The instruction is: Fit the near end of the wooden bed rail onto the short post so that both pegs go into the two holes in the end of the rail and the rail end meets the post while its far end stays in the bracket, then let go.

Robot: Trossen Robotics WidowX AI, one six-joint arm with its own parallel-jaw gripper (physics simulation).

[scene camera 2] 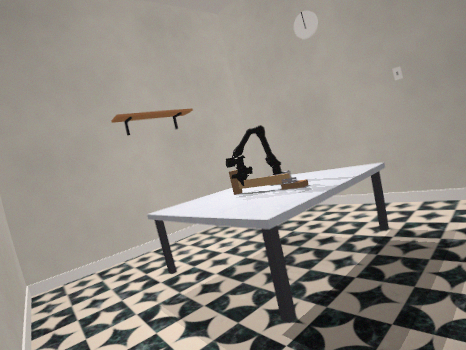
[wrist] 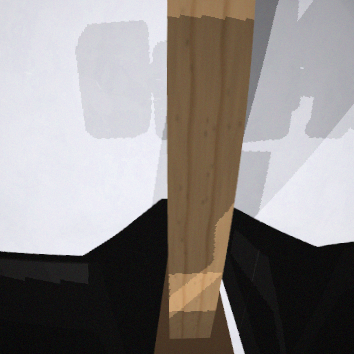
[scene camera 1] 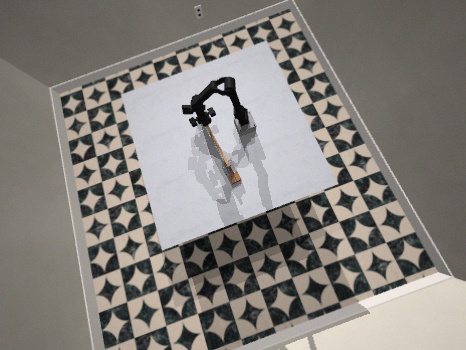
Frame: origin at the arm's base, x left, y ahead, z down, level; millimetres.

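Seen in the pictures: gripper, fingertip midpoint: (scene camera 2: 244, 185) (wrist: 187, 206); arm's base, link origin: (scene camera 2: 277, 173) (scene camera 1: 243, 120).
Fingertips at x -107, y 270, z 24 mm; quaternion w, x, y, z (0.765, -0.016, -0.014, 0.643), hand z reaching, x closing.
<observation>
Pixels of each thing's top centre, then the offset from my fingertips to it. "*": a spot on its surface instead. Level surfaces: height alone.
- wooden bed rail, top centre: (scene camera 2: 261, 177) (scene camera 1: 214, 139) dx +173, dy -26, dz -40 mm
- short post, surface spot: (wrist: 187, 346) (scene camera 2: 237, 181) * dx -56, dy +8, dz -39 mm
- wooden block, top centre: (scene camera 2: 293, 181) (scene camera 1: 231, 171) dx +419, dy -62, dz +20 mm
- white table, surface height: dz +55 mm
The wooden bed rail (scene camera 1: 218, 146) (scene camera 2: 265, 181) (wrist: 202, 125) runs from my gripper to the far block. My gripper (scene camera 1: 204, 123) (scene camera 2: 242, 181) (wrist: 187, 206) is shut on the rail close to its near end, one finger on each side. The short post (scene camera 2: 235, 183) (wrist: 187, 346) stands upright at the near end; in the wrist view its darker wood shows just past the rail end. Pegs and holes do not show, and I cannot tell whether the rail end touches the post. The far end is at the small grey bracket by the wooden block (scene camera 1: 235, 178) (scene camera 2: 295, 184); its seating is too small to tell.
The white table (scene camera 1: 280, 165) (scene camera 2: 210, 212) carries the arm and the wooden parts. My arm's base (scene camera 1: 246, 126) stands beside the rail. Shadows of the arm fall over the table around the rail. A wooden wall shelf (scene camera 2: 152, 115) hangs on the wall, away from the table.
</observation>
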